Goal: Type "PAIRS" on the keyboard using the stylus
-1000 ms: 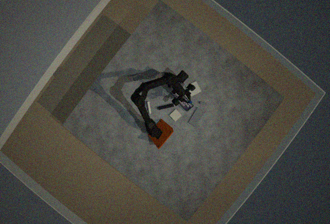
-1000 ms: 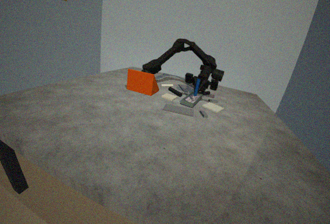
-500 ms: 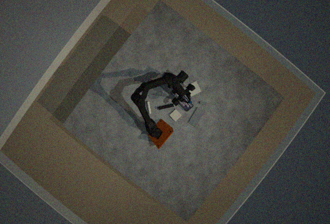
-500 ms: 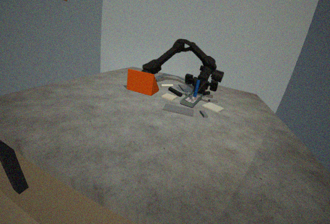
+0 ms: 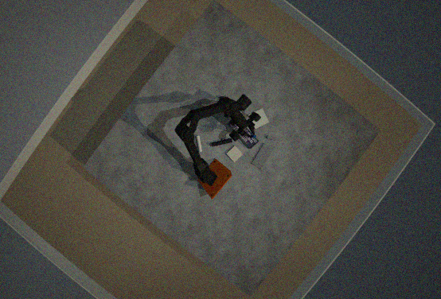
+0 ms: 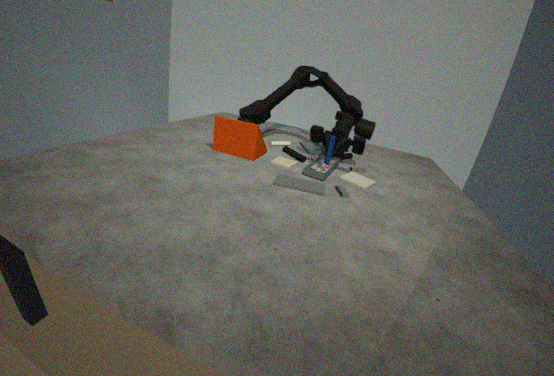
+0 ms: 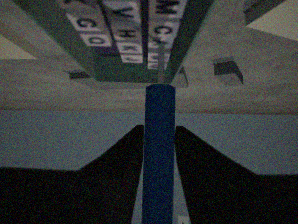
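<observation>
My gripper tip is 11 cm short of the white pad, 2 cm to the right of it and 7 cm above it. From my gripper tip the other things lie so: blue stylus 1 cm below; cream pad 14 cm behind, 2 cm to the left, 6 cm below.
</observation>
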